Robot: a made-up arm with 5 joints.
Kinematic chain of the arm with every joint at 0, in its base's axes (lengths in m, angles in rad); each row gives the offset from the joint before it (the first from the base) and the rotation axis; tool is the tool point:
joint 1: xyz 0 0 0.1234 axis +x
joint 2: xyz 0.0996 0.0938 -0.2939 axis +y
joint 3: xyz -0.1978 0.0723 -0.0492 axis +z
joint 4: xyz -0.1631 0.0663 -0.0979 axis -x
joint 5: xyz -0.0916 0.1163 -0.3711 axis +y
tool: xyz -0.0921 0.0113 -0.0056
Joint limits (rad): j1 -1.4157..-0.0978 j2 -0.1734..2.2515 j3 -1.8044..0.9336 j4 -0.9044..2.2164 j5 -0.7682..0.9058
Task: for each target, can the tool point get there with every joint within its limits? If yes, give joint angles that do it. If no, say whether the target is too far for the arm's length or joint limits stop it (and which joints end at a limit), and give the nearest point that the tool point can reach.
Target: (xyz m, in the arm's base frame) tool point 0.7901 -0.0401 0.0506
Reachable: no: joint limits stop it (at a limit: joint 1, joint 2, joint 4, joint 5) | nearest point 0.5303 0.2198 0.1013 | short by 0.371 m
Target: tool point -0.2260 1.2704 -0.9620
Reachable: no: too far | nearest point -0.1459 0.6606 -0.6280 | short by 0.700 m
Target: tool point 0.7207 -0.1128 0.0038
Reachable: no: joint limits stop it (at a limit: joint 1, joint 2, joint 4, joint 5) | nearest point 0.4684 -0.1273 0.2739 | short by 0.370 m
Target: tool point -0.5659 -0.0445 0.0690
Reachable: yes | joints -1.2150 0.9373 -0.2253 1.1850 0.2537
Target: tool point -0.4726 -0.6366 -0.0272
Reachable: yes | joints -1.1456 0.1744 0.0964 1.1308 -0.5182
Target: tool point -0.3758 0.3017 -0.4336
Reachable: yes | joints -0.7065 1.8136 -1.2548 -0.4505 -0.6120
